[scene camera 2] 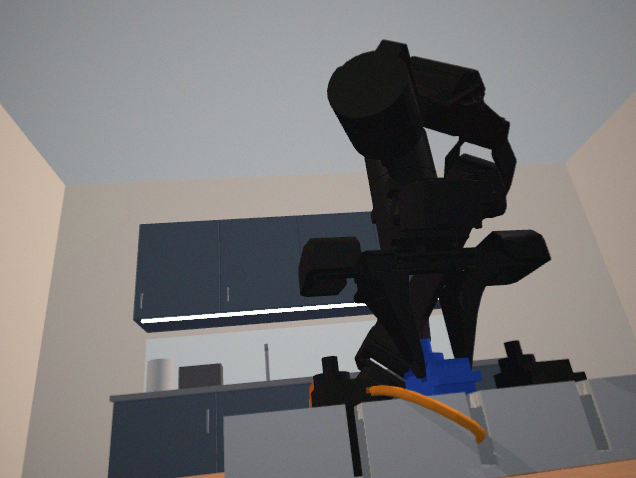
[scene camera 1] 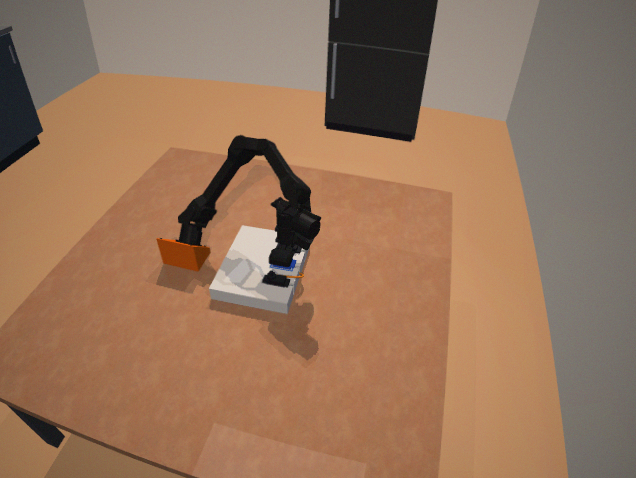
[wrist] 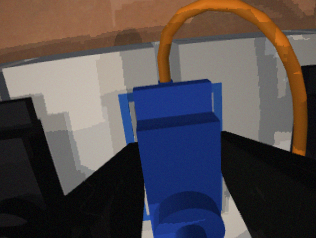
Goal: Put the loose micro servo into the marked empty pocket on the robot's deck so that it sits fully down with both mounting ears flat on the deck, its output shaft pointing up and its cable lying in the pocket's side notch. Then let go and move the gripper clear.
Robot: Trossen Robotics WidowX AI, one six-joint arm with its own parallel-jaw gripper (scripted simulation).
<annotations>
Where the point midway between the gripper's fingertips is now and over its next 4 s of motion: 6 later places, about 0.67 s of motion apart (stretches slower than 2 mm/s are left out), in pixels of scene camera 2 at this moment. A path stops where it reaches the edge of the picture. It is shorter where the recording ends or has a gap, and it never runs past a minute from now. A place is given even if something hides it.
My gripper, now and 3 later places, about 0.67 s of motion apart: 444, 375; 442, 370; 384, 301; 371, 260
</annotations>
